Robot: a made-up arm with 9 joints. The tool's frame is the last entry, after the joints.
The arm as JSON. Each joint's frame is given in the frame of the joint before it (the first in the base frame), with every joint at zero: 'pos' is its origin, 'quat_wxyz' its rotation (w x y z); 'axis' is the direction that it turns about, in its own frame. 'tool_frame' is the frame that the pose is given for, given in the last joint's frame.
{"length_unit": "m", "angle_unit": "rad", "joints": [
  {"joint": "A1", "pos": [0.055, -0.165, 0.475], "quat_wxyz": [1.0, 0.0, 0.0, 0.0], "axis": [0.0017, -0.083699, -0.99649]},
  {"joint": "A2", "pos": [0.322, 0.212, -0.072], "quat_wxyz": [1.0, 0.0, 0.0, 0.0], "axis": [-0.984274, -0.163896, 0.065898]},
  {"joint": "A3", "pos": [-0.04, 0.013, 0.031], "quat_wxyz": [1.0, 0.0, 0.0, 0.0], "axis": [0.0, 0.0, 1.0]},
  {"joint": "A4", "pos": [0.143, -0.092, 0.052], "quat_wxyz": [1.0, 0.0, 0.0, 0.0], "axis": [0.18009, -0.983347, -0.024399]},
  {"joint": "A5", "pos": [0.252, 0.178, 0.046], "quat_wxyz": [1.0, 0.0, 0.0, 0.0], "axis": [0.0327, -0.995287, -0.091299]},
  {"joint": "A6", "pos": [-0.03, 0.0, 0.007], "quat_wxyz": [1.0, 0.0, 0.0, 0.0], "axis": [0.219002, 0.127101, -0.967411]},
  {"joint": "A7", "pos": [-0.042, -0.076, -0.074], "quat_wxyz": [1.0, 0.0, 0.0, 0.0], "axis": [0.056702, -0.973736, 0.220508]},
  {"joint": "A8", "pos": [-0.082, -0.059, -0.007], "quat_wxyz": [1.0, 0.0, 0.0, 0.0], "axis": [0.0, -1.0, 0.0]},
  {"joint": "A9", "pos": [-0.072, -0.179, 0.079], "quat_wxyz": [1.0, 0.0, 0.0, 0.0], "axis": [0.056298, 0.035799, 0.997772]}
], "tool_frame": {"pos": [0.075, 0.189, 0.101], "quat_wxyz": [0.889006, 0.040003, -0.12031, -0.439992]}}
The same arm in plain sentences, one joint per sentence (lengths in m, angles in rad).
The arm has nine revolute joints in a row. What follows holds with every joint at zero, and every direction is one of the base frame's.
The first joint is mounted 0.055 m along +x and 0.165 m along -y and 0.475 m along +z from the base frame's origin and turns about the direction (0.0017, -0.083699, -0.99649).
The second joint is mounted 0.322 m along +x and 0.212 m along +y and 0.072 m along -z from the first joint and turns about the direction (-0.984274, -0.163896, 0.065898).
The third joint is mounted 0.04 m along -x and 0.013 m along +y and 0.031 m along +z from the second joint and turns about +z.
The fourth joint is mounted 0.143 m along +x and 0.092 m along -y and 0.052 m along +z from the third joint and turns about the direction (0.180108, -0.983344, -0.024401).
The fifth joint is mounted 0.252 m along +x and 0.178 m along +y and 0.046 m along +z from the fourth joint and turns about the direction (0.0327, -0.995287, -0.091299).
The sixth joint is mounted 0.03 m along -x and 0.007 m along +z from the fifth joint and turns about the direction (0.219002, 0.127101, -0.967411).
The seventh joint is mounted 0.042 m along -x and 0.076 m along -y and 0.074 m along -z from the sixth joint and turns about the direction (0.056702, -0.973736, 0.220508).
The eighth joint is mounted 0.082 m along -x and 0.059 m along -y and 0.007 m along -z from the seventh joint and turns about -y.
The ninth joint is mounted 0.072 m along -x and 0.179 m along -y and 0.079 m along +z from the eighth joint and turns about the direction (0.056298, 0.035799, 0.997772).
The tool frame, which is the frame that the pose is given for, is mounted 0.075 m along +x and 0.189 m along +y and 0.101 m along +z from the ninth joint; its axes are the base frame's turned by roll 0.1809, pitch -0.1797 and yaw -0.9355 rad (as in URDF: about the fixed x, then y, then z).

